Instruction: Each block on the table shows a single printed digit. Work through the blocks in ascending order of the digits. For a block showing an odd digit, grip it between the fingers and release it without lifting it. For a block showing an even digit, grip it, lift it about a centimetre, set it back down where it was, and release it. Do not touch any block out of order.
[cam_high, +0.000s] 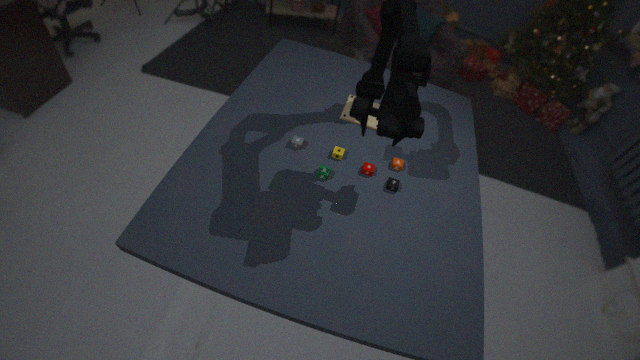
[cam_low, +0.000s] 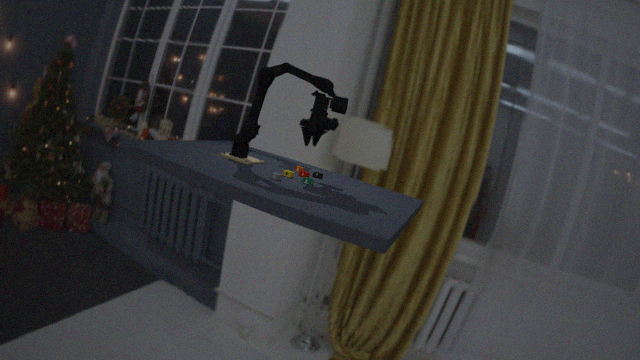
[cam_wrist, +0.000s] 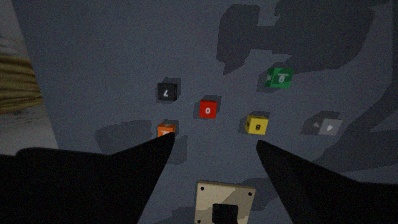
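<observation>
My gripper tip is 12 cm above the red block and 1 cm to the right of it. Also, from my gripper tip: dark block 12 cm below, 9 cm to the left, 4 cm ahead; yellow block 12 cm below, 9 cm to the right, 3 cm behind; orange block 12 cm below, 9 cm to the left, 5 cm behind.
</observation>
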